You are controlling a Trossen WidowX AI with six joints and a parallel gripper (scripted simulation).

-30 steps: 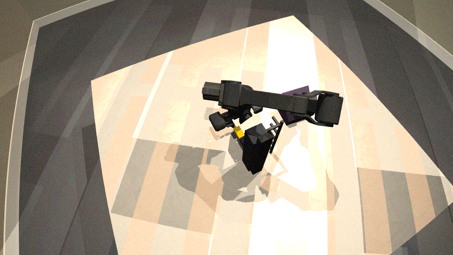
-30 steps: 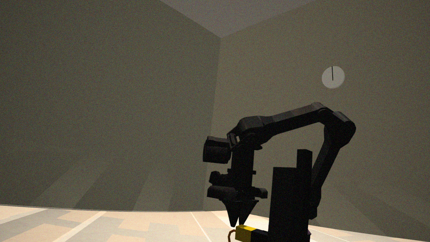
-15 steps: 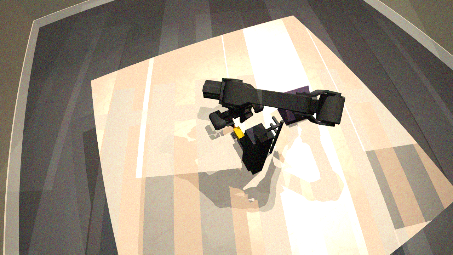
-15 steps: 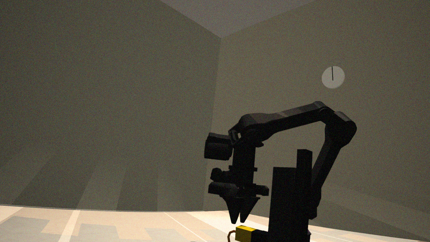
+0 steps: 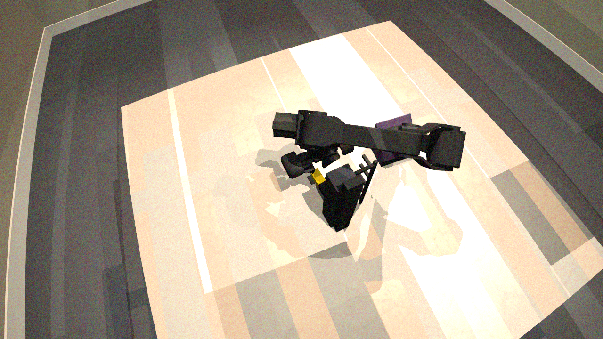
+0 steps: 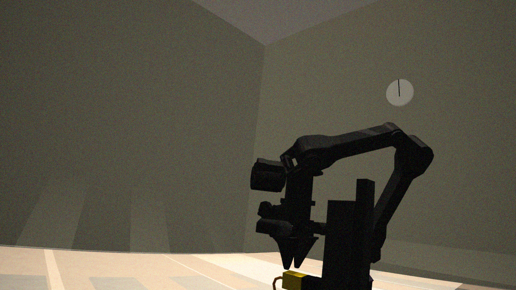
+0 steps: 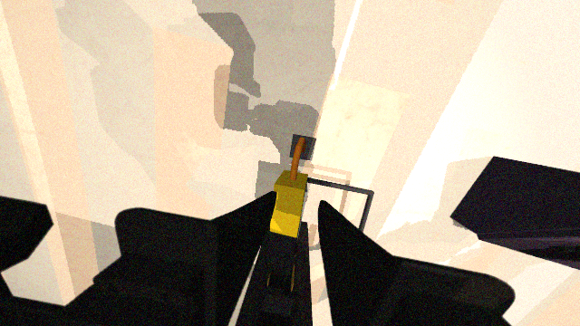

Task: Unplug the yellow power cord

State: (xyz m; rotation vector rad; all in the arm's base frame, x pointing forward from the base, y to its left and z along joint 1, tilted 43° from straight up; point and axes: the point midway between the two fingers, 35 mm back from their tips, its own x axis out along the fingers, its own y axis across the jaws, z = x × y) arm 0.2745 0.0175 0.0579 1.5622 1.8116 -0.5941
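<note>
Now: the black power strip 120 mm to the left of my gripper tip, 20 mm behind it and 20 mm above it.
</note>
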